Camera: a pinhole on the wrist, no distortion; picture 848 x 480 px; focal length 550.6 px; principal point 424.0 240.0 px. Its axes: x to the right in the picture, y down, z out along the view. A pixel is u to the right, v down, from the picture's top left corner.
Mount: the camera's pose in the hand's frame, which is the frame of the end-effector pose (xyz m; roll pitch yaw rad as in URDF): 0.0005 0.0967 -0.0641 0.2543 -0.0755 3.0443
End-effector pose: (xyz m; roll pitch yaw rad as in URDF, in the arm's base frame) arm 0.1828 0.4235 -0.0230 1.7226 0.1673 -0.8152
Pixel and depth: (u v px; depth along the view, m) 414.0 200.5 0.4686
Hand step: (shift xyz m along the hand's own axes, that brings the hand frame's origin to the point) 0.0570 0.2423 0.3791
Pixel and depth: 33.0 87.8 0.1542
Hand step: 0.1273 0.1647 0.0658
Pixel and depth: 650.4 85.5 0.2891
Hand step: -0.0833 0.2568 0.2035
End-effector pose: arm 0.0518 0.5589 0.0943 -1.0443 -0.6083 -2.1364
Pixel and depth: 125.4 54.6 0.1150
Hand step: 0.0765 0.1560 0.0325
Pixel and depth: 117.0 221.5 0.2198
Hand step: 0.1440 0.1454 0.1369
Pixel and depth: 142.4 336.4 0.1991
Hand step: 0.1183 0.1016 0.1291
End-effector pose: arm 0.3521 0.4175 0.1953 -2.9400 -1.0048 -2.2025
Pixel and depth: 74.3 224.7 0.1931
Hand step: 0.1414 0.1370 0.1117
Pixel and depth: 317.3 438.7 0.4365
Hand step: 0.1150 0.0427 0.3903
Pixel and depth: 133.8 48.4 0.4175
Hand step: 0.2703 0.3172 0.2858
